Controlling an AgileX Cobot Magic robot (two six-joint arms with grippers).
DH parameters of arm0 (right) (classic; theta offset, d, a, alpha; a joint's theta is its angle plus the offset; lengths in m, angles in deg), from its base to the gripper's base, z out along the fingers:
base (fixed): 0 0 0 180
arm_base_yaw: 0 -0.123 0 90
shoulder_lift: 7.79 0 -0.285 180
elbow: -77.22 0 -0.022 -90
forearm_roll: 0 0.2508 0 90
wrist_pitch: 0 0 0.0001 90
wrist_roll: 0 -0.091 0 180
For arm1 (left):
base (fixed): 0 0 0 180
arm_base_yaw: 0 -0.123 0 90
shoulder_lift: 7.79 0 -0.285 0
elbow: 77.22 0 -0.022 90
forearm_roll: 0 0.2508 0 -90
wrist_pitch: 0 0 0.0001 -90
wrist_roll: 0 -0.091 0 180
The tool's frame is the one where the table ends.
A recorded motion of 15 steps. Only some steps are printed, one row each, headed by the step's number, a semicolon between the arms.
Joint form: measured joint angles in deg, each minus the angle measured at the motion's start. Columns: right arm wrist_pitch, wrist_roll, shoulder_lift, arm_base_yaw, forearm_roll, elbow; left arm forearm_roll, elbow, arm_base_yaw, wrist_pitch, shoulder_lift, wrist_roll.
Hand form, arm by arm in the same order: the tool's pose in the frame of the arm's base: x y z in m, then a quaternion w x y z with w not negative. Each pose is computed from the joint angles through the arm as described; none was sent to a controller.
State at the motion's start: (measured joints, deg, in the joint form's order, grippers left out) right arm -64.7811 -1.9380 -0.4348 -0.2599 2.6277 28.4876; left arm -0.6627 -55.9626 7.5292 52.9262 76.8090 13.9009
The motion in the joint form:
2: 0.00 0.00 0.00 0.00 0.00 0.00; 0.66 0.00 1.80 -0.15 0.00 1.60
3: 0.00 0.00 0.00 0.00 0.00 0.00; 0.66 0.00 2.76 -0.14 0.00 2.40
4: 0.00 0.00 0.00 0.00 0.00 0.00; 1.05 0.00 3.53 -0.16 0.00 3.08
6: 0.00 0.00 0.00 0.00 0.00 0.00; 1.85 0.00 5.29 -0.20 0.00 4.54
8: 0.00 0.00 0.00 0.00 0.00 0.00; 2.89 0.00 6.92 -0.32 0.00 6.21
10: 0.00 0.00 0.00 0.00 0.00 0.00; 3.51 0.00 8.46 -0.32 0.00 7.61
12: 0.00 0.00 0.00 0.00 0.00 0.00; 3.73 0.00 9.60 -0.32 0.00 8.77
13: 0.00 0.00 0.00 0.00 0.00 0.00; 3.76 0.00 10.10 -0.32 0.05 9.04
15: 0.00 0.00 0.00 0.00 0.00 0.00; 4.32 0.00 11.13 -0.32 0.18 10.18
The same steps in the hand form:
2: -0.0088 0.0037 0.2710 0.49276 0.01100 0.86949 0.03232; 0.2502 -0.0411 0.2746 0.18105 -0.05291 0.98124 -0.03988
3: -0.0088 0.0037 0.2710 0.49276 0.01100 0.86949 0.03232; 0.2494 -0.0453 0.2746 0.18033 -0.05154 0.98133 -0.04263
4: -0.0088 0.0037 0.2710 0.49276 0.01100 0.86949 0.03232; 0.2489 -0.0481 0.2746 0.18068 -0.04925 0.98141 -0.04200
6: -0.0088 0.0037 0.2710 0.49276 0.01100 0.86949 0.03232; 0.2476 -0.0548 0.2746 0.18143 -0.04355 0.98158 -0.04114
8: -0.0088 0.0037 0.2710 0.49276 0.01100 0.86949 0.03232; 0.2464 -0.0606 0.2747 0.18354 -0.03981 0.98144 -0.03890
10: -0.0088 0.0037 0.2710 0.49276 0.01100 0.86949 0.03232; 0.2450 -0.0665 0.2748 0.18401 -0.03618 0.98148 -0.03901
12: -0.0088 0.0037 0.2710 0.49276 0.01100 0.86949 0.03232; 0.2437 -0.0710 0.2748 0.18377 -0.03549 0.98147 -0.04108
13: -0.0088 0.0037 0.2710 0.49276 0.01100 0.86949 0.03232; 0.2432 -0.0732 0.2746 0.18316 -0.03340 0.98162 -0.04195
15: -0.0088 0.0037 0.2710 0.49276 0.01100 0.86949 0.03232; 0.2424 -0.0770 0.2740 0.18286 -0.03212 0.98176 -0.04094

